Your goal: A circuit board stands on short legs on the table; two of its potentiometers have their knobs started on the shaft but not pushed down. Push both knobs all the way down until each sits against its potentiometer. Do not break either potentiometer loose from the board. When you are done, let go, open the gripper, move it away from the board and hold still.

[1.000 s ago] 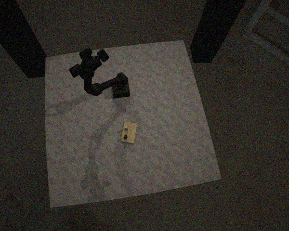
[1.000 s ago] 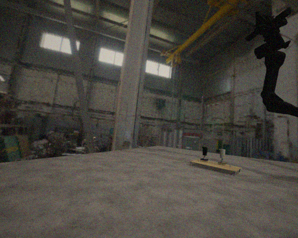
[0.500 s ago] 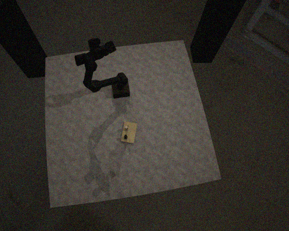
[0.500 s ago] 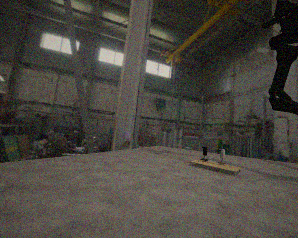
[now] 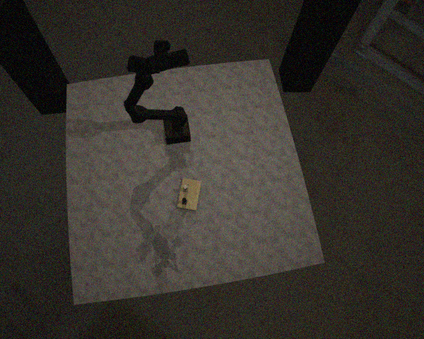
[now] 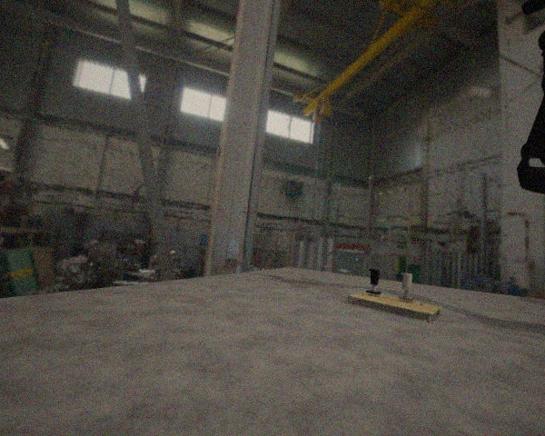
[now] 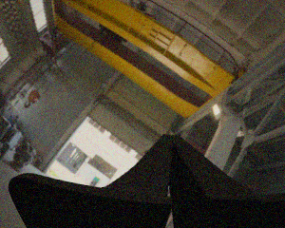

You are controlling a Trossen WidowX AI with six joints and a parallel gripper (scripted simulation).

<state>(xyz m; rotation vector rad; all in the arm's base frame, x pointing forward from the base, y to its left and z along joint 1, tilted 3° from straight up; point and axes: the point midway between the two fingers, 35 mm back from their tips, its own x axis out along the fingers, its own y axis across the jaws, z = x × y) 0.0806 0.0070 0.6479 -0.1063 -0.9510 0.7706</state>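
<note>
Now: the white knob 280 mm ahead of my gripper tip, 20 mm to the right of it and 690 mm below it. Also, from my gripper tip: dark knob 340 mm ahead, 30 mm to the right, 690 mm below.
</note>
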